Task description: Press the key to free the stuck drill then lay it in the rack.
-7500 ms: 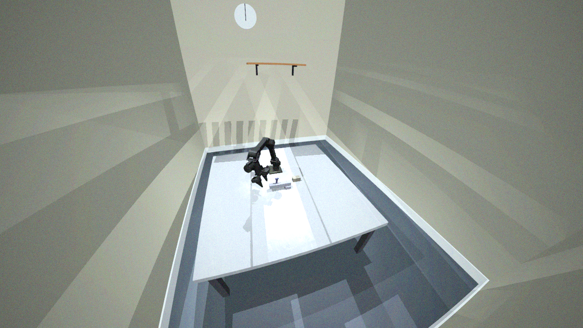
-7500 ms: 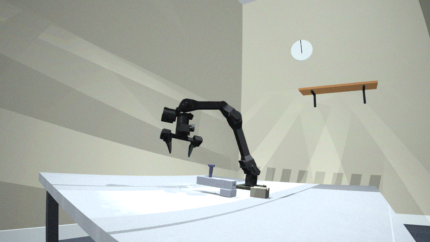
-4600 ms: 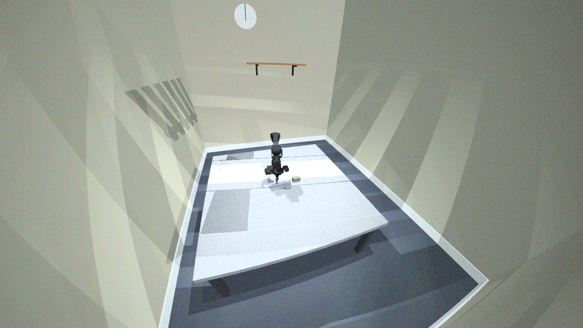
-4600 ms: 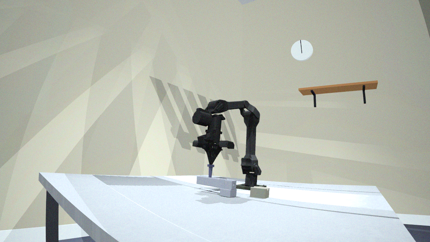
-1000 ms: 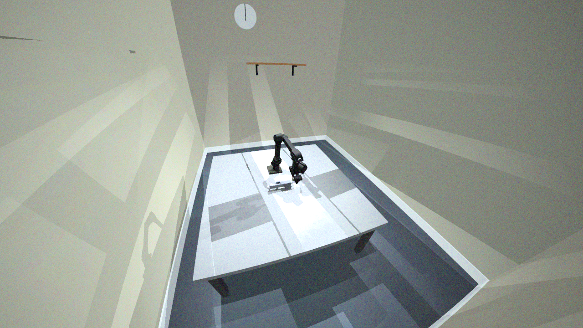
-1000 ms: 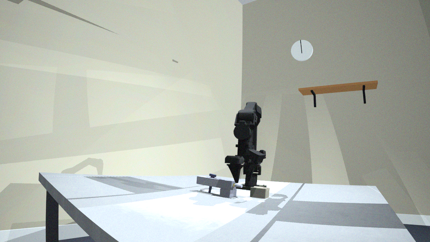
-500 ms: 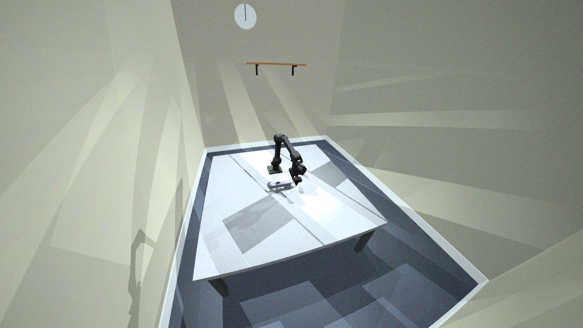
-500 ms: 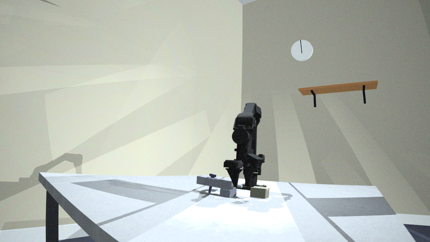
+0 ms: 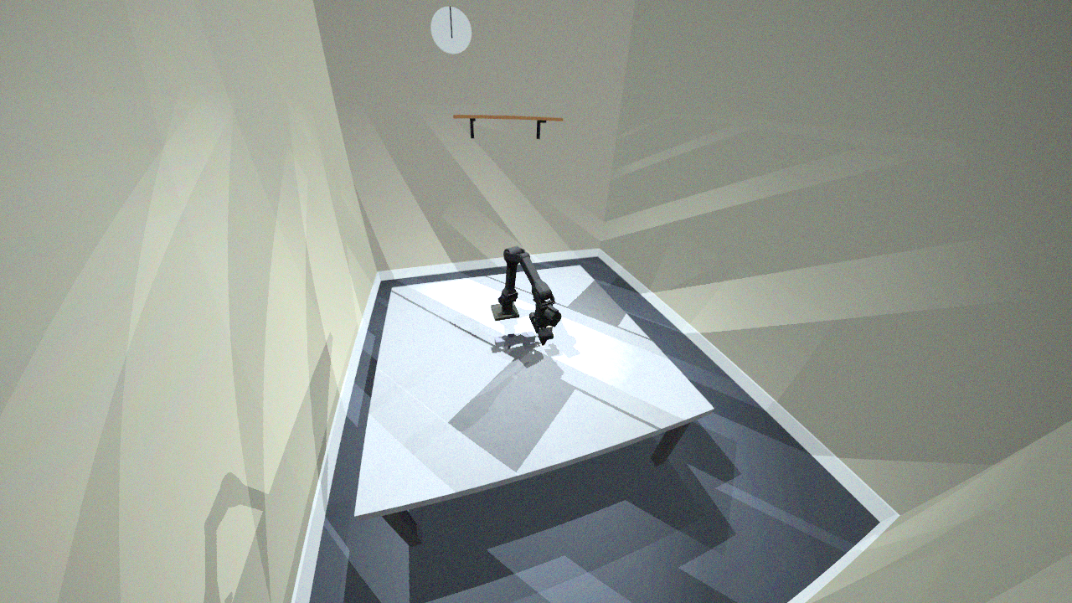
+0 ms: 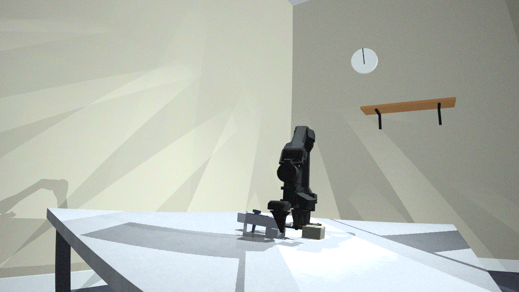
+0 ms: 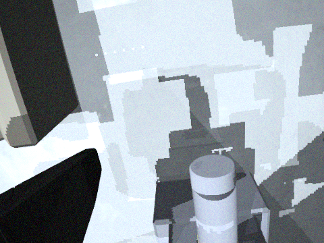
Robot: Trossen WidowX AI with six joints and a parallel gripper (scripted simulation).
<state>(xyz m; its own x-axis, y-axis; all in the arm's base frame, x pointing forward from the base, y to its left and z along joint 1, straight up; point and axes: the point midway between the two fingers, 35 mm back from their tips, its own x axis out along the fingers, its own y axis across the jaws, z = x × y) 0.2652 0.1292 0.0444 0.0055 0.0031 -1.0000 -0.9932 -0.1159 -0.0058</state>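
My gripper tip is 60 mm to the left of the drill and 20 mm below it. Also, from my gripper tip: grey housing block 10 mm ahead, 120 mm to the right, 20 mm above; blue key 10 mm ahead, 140 mm to the right, 30 mm above; rack 80 mm behind, 40 mm to the left, 10 mm below.
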